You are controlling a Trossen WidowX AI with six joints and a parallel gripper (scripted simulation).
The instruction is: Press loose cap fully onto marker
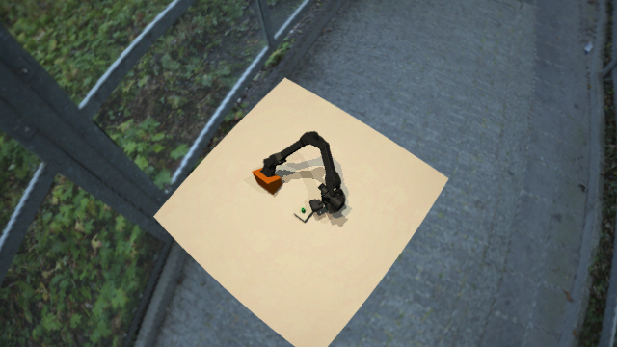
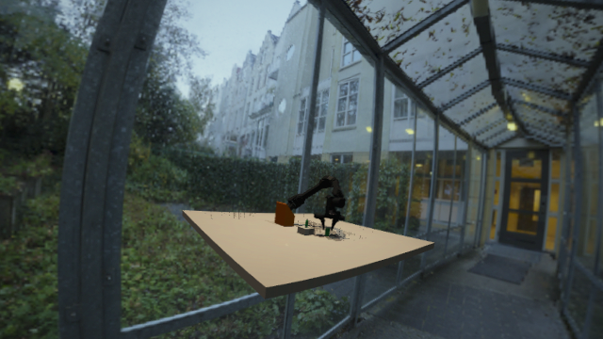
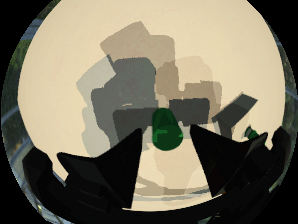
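My gripper tip is now 10 mm above the green cap. Also, from my gripper tip: grey holder block (80 mm behind, 110 mm to the right, 20 mm below).
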